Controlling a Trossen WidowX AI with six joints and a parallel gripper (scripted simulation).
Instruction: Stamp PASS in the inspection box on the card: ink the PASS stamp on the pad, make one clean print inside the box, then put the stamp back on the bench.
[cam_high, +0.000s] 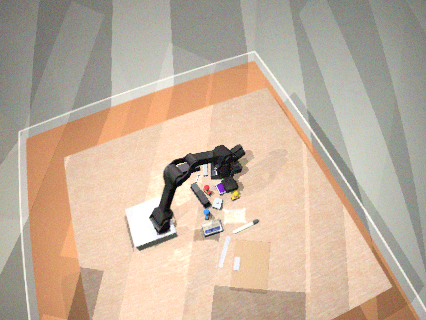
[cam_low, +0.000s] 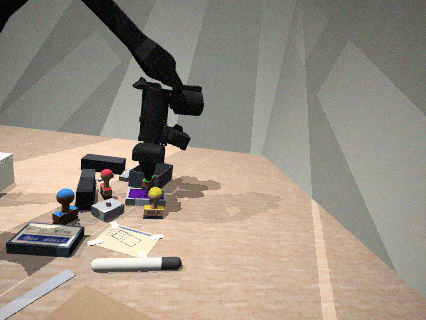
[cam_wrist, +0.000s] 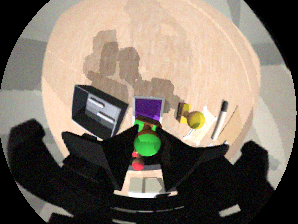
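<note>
Right now my gripper tip is 50 mm above the purple ink pad. The rest, counted from my gripper tip: green-knobbed stamp: right at my gripper tip; then yellow-knobbed stamp: 70 mm to the right, 40 mm below, 30 mm ahead; then red-knobbed stamp: 100 mm behind, 40 mm below.
</note>
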